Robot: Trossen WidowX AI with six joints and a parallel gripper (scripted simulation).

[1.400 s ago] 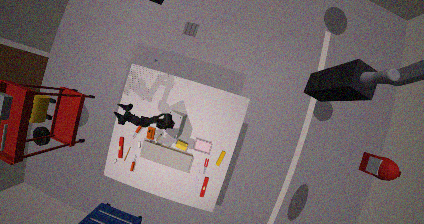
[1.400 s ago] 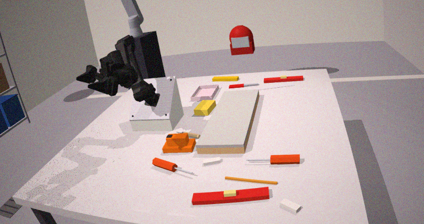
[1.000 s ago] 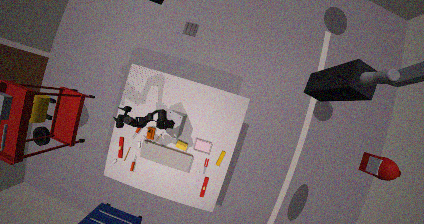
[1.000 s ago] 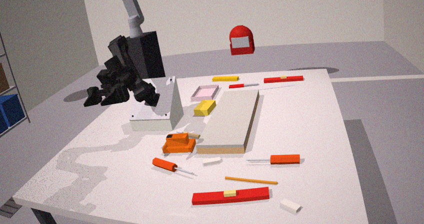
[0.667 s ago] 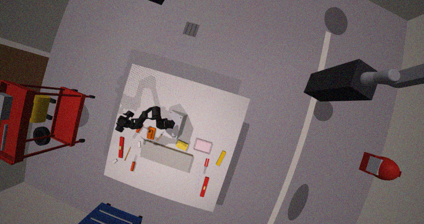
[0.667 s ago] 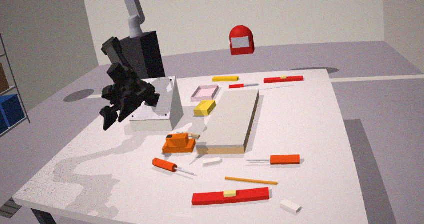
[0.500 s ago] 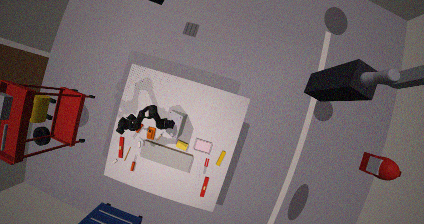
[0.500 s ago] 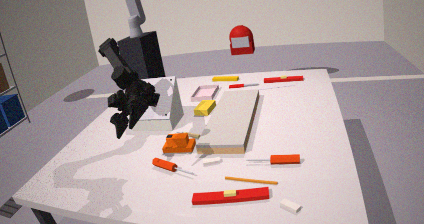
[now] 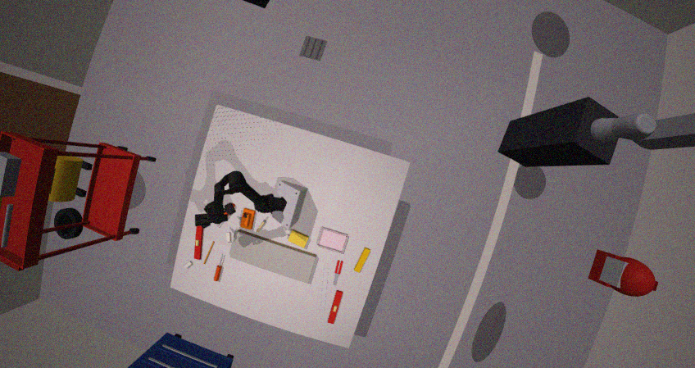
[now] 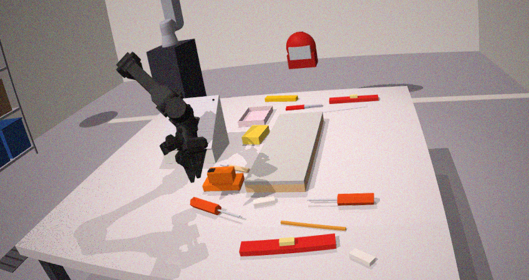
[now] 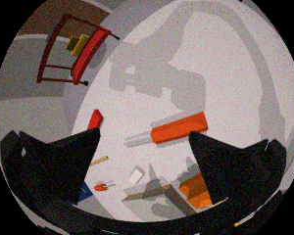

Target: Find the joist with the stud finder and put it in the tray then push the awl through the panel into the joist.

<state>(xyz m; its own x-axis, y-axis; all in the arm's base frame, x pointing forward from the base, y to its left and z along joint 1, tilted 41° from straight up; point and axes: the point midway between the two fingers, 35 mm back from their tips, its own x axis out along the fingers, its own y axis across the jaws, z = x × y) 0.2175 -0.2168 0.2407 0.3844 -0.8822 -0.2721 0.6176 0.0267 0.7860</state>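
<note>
My gripper tip is 15 cm to the right of the stud finder, 7 cm above it and 3 cm past it. Also, from my gripper tip: yellow block: 49 cm to the left, 10 cm below, 5 cm behind; then orange rod: 32 cm ahead, 11 cm below, 1 cm to the right; then awl: 25 cm to the left, 10 cm below, 4 cm behind.
</note>
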